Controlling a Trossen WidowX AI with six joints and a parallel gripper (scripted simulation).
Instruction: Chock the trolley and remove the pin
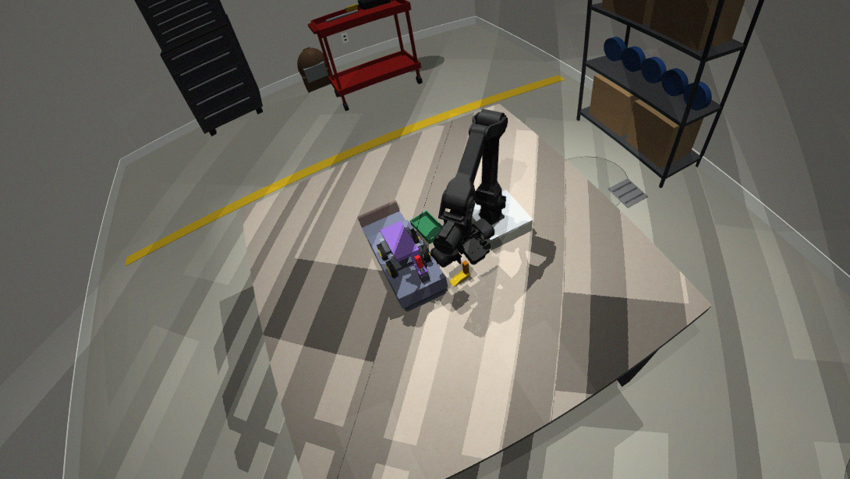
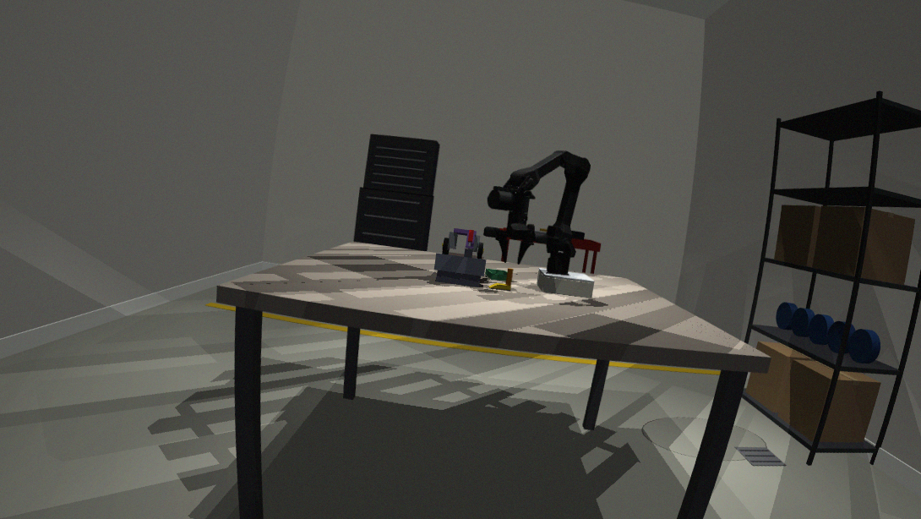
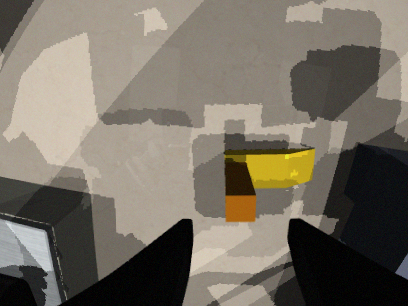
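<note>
My gripper tip is now 6 cm above the yellow chock and 2 cm short of it. Also, from my gripper tip: red-headed stop pin (13 cm ahead, 4 cm above, 2 cm to the right); then purple trolley (14 cm ahead, 12 cm to the right, 3 cm above); then green tray (24 cm to the right, 9 cm below).
</note>
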